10 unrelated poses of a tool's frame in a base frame.
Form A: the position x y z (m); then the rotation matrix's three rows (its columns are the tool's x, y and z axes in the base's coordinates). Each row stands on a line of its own.
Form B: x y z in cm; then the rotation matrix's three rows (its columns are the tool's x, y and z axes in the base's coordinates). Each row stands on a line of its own. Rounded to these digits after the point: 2 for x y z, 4 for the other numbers.
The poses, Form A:
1:
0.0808 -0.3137 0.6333
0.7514 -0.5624 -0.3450
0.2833 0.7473 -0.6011
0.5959 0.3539 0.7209
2:
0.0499 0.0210 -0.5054
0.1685 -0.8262 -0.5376
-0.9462 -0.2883 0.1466
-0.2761 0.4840 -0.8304
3:
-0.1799 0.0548 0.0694
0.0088 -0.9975 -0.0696
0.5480 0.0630 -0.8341
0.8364 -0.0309 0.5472
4:
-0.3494 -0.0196 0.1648
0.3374 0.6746 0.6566
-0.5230 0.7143 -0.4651
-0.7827 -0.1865 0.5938
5:
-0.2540 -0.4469 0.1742
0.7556 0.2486 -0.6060
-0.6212 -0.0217 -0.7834
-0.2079 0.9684 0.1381
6:
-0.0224 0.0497 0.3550
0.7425 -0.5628 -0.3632
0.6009 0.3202 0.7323
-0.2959 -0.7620 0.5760
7:
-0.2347 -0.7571 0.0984
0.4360 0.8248 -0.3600
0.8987 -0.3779 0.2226
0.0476 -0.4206 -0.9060
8:
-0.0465 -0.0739 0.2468
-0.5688 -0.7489 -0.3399
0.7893 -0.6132 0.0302
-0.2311 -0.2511 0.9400
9:
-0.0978 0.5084 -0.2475
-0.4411 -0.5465 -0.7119
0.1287 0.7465 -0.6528
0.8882 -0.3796 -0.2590
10:
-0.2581 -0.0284 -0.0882
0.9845 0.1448 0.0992
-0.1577 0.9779 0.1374
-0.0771 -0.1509 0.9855
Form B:
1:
8.08 -31.37 63.33
0.7514 -0.5624 -0.3450
0.2833 0.7473 -0.6011
0.5959 0.3539 0.7209

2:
4.99 2.10 -50.54
0.1685 -0.8262 -0.5376
-0.9462 -0.2883 0.1466
-0.2761 0.4840 -0.8304

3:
-17.99 5.48 6.94
0.0088 -0.9975 -0.0696
0.5480 0.0630 -0.8341
0.8364 -0.0309 0.5472

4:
-34.94 -1.96 16.48
0.3374 0.6746 0.6566
-0.5230 0.7143 -0.4651
-0.7827 -0.1865 0.5938

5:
-25.40 -44.69 17.42
0.7556 0.2486 -0.6060
-0.6212 -0.0217 -0.7834
-0.2079 0.9684 0.1381

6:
-2.24 4.97 35.50
0.7425 -0.5628 -0.3632
0.6009 0.3202 0.7323
-0.2959 -0.7620 0.5760

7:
-23.47 -75.71 9.84
0.4360 0.8248 -0.3600
0.8987 -0.3779 0.2226
0.0476 -0.4206 -0.9060

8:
-4.65 -7.39 24.68
-0.5688 -0.7489 -0.3399
0.7893 -0.6132 0.0302
-0.2311 -0.2511 0.9400

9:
-9.78 50.84 -24.75
-0.4411 -0.5465 -0.7119
0.1287 0.7465 -0.6528
0.8882 -0.3796 -0.2590

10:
-25.81 -2.84 -8.82
0.9845 0.1448 0.0992
-0.1577 0.9779 0.1374
-0.0771 -0.1509 0.9855

